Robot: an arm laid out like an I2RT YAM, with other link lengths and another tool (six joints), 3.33 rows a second.
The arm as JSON. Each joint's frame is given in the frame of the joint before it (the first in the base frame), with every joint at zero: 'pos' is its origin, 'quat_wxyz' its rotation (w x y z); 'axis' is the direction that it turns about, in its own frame. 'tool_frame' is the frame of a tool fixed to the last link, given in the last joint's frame.
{
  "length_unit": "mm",
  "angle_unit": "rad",
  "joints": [
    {
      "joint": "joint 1",
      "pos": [
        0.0,
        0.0,
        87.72
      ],
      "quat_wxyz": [
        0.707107,
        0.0,
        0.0,
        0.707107
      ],
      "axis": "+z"
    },
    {
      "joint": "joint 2",
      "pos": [
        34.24,
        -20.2,
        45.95
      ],
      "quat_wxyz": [
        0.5,
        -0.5,
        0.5,
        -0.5
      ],
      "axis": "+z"
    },
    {
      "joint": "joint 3",
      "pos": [
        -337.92,
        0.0,
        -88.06
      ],
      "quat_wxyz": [
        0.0,
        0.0,
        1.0,
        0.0
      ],
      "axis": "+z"
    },
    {
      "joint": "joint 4",
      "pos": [
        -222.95,
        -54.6,
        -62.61
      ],
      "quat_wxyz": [
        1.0,
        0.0,
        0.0,
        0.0
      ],
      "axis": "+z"
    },
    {
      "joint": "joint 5",
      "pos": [
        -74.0,
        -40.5,
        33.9
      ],
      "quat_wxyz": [
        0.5,
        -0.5,
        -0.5,
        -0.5
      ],
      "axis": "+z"
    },
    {
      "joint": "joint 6",
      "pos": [
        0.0,
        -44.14,
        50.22
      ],
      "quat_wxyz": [
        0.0,
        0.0,
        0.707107,
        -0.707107
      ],
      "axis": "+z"
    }
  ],
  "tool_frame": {
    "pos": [
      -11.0,
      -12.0,
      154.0
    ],
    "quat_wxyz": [
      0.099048,
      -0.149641,
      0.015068,
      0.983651
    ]
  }
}
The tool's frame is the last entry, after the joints.
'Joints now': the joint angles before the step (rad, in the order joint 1, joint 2, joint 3, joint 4, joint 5, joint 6). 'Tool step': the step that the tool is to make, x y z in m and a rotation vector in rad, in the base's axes. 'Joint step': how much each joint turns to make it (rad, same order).
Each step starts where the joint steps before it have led.
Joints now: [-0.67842 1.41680 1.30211 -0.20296 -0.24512 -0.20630]
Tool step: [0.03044 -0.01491 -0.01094 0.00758 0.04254 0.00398]
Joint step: [0.02778 0.10798 0.08923 -0.02205 0.02917 -0.01153]
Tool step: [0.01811 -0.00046 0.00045 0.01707 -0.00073 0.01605]
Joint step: [0.02103 0.04714 0.05514 -0.01432 -0.00034 0.01533]
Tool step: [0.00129 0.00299 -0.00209 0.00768 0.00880 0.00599]
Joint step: [0.00642 0.00216 0.00529 -0.01451 0.00001 0.00117]
